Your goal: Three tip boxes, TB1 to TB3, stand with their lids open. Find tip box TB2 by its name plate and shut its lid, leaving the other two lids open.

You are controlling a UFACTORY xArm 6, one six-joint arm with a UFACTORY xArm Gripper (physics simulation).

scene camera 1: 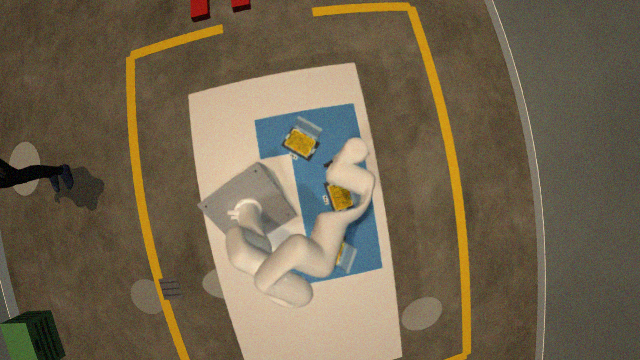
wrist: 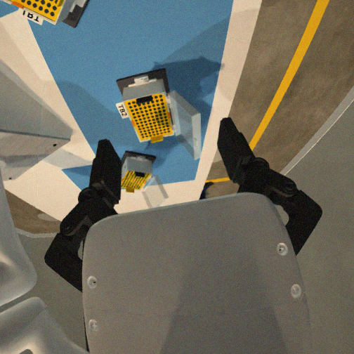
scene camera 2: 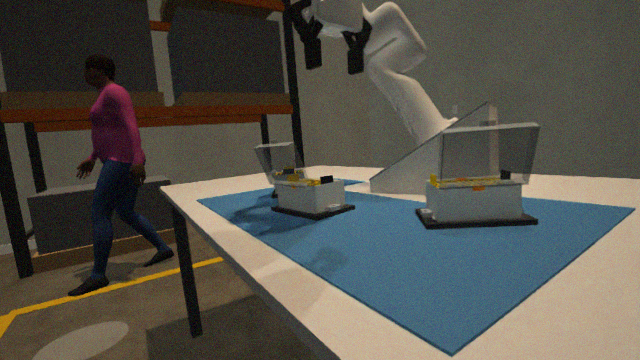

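Pixels of known places: gripper, fingertip midpoint: (scene camera 2: pixel 335 70); arm's base, link origin: (scene camera 1: pixel 248 210) (scene camera 2: pixel 436 141).
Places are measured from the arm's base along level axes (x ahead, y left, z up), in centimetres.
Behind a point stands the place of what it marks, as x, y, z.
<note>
TB2 (wrist: pixel 149 117) (scene camera 1: pixel 341 196) (scene camera 2: pixel 310 195) is the middle box; its name plate (wrist: pixel 121 110) reads in the wrist view. Its clear lid (wrist: pixel 186 125) (scene camera 2: pixel 274 161) @(49.4, 5.3, -0.6) stands open on the table-edge side. TB1 (wrist: pixel 42 6) (scene camera 1: pixel 301 143) (scene camera 2: pixel 474 202) has its lid (scene camera 1: pixel 309 127) @(29.6, 35.0, -1.5) (scene camera 2: pixel 487 152) @(29.6, 35.5, -0.7) open. The third box (wrist: pixel 136 175) (scene camera 1: pixel 340 254) @(40.1, -24.1, -5.7), partly hidden, also has its lid (wrist: pixel 155 192) (scene camera 1: pixel 347 257) @(42.9, -25.0, -2.5) open; its plate is not readable. My gripper (wrist: pixel 166 140) (scene camera 2: pixel 334 62) @(41.5, 17.6, 13.6) is open and empty, high above the mat. The arm hides it mostly in scene camera 1.
The boxes stand on a blue mat (scene camera 1: pixel 330 120) @(40.3, 40.1, -11.8) (scene camera 2: pixel 400 260) @(45.1, 35.3, -11.8) (wrist: pixel 140 40) on a pale table (scene camera 1: pixel 225 110) @(-12.3, 49.9, -12.1) (scene camera 2: pixel 595 310) @(39.6, 51.5, -12.1). The grey arm base plate (scene camera 1: pixel 255 190) @(4.7, 8.8, 3.1) lies beside the mat. A person in pink (scene camera 2: pixel 112 122) walks beyond the table, near an orange shelf rack (scene camera 2: pixel 200 113).
</note>
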